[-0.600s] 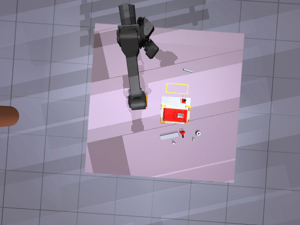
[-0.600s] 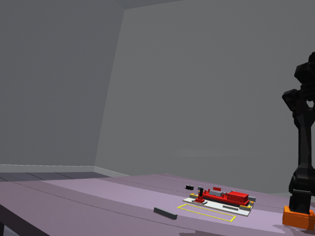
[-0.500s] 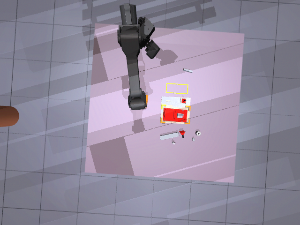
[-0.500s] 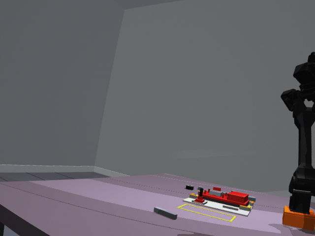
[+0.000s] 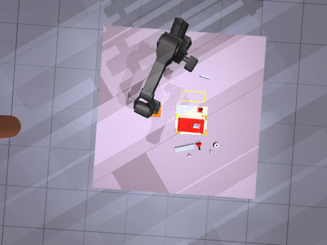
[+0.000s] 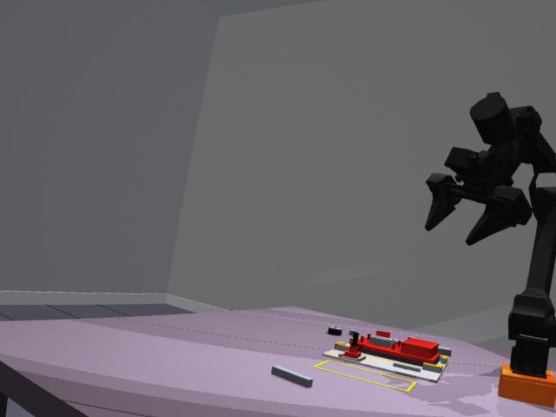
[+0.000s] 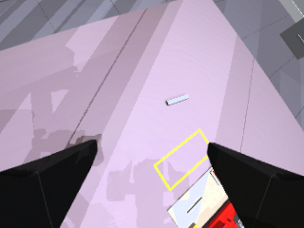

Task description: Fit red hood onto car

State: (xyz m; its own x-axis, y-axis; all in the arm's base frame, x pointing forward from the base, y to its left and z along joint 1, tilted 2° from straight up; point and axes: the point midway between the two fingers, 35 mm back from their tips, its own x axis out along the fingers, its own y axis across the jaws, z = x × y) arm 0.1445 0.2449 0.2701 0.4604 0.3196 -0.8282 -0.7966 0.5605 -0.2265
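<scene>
The car hood lies 360 mm to the right of my gripper tip, 240 mm below it and 70 mm ahead of it. Round my gripper tip: wheel: 500 mm to the right, 340 mm ahead, 270 mm below; grey engine block: 350 mm to the right, 250 mm below, 170 mm ahead; jig: 330 mm to the right, 260 mm below, 140 mm ahead.
</scene>
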